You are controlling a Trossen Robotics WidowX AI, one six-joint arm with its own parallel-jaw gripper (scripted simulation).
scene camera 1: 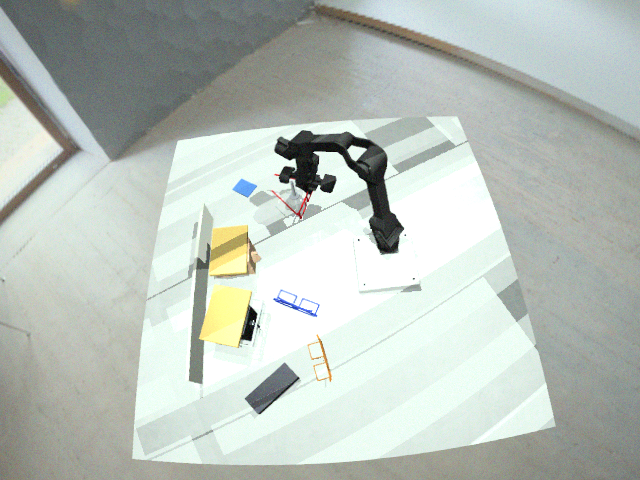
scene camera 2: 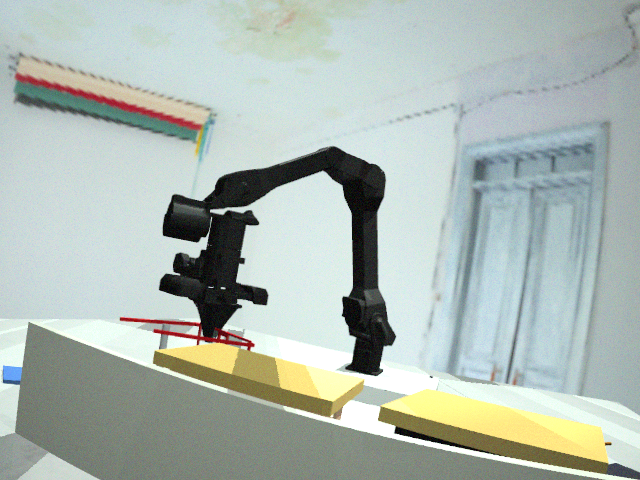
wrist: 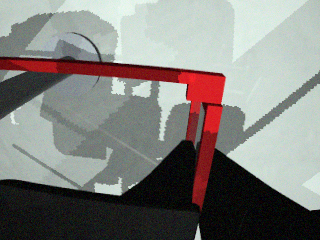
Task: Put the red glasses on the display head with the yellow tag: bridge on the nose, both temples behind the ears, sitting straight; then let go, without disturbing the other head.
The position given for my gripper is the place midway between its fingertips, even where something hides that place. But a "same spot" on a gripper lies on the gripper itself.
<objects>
my gripper: scene camera 1; scene camera 2; wrist 192, 151
same spot on my gripper: [scene camera 1: 308, 180] = [scene camera 2: 235, 279]
</objects>
